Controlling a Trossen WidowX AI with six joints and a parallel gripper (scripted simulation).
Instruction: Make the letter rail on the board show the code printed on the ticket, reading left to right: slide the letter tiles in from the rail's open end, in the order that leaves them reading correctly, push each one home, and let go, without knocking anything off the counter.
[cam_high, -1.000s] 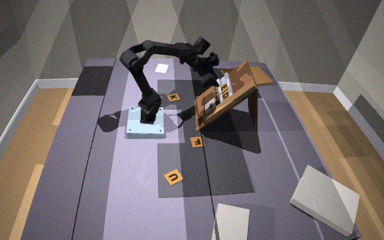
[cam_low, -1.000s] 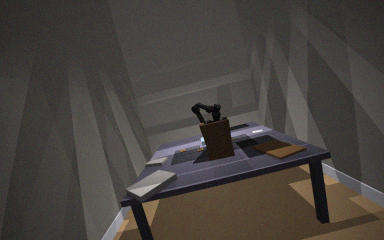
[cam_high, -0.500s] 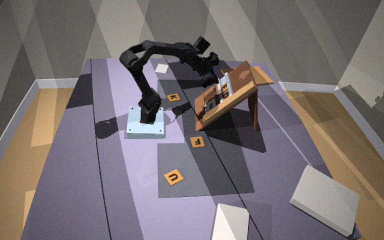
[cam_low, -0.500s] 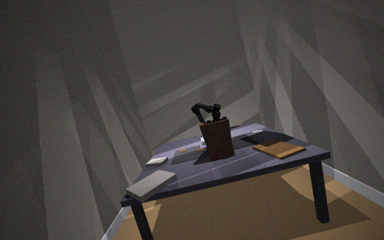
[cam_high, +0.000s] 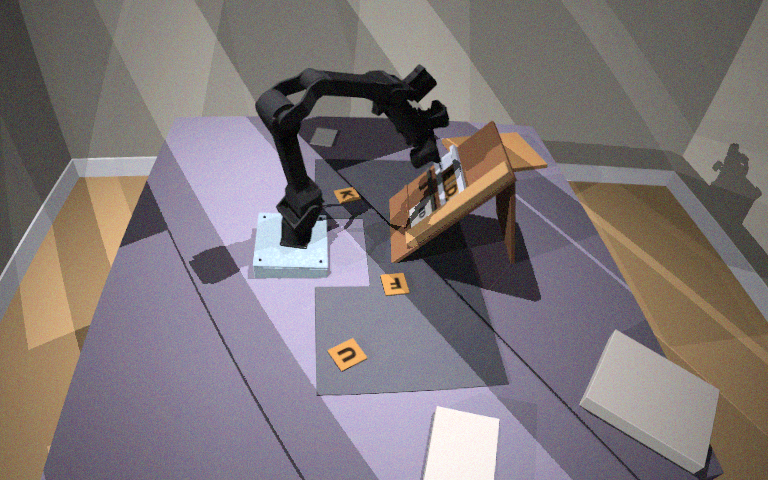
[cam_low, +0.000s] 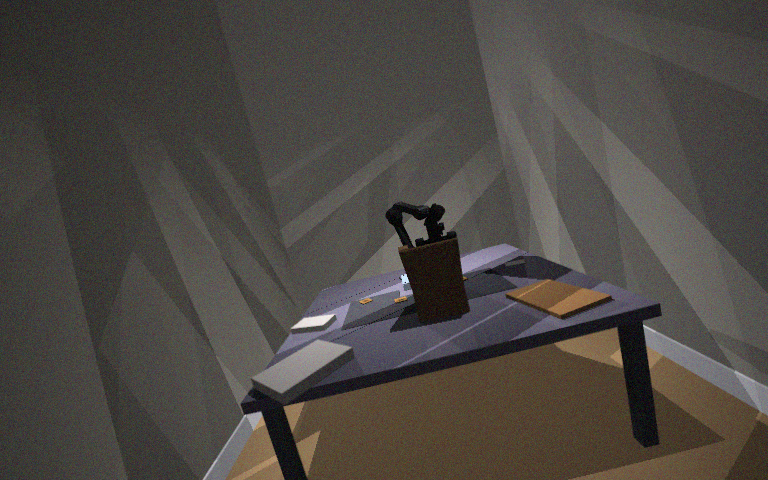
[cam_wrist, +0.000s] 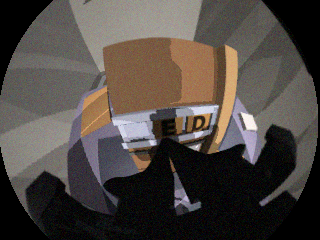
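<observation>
My gripper tip is now 3 cm past the white ticket, 7 cm to the left of it and 11 cm above it. Also, from my gripper tip: white card 32 cm behind, 36 cm to the left, 19 cm below; then flat wooden slab 24 cm ahead, 37 cm to the left, 18 cm below; then dark grey mat 12 cm behind, 13 cm to the right, 19 cm below.
</observation>
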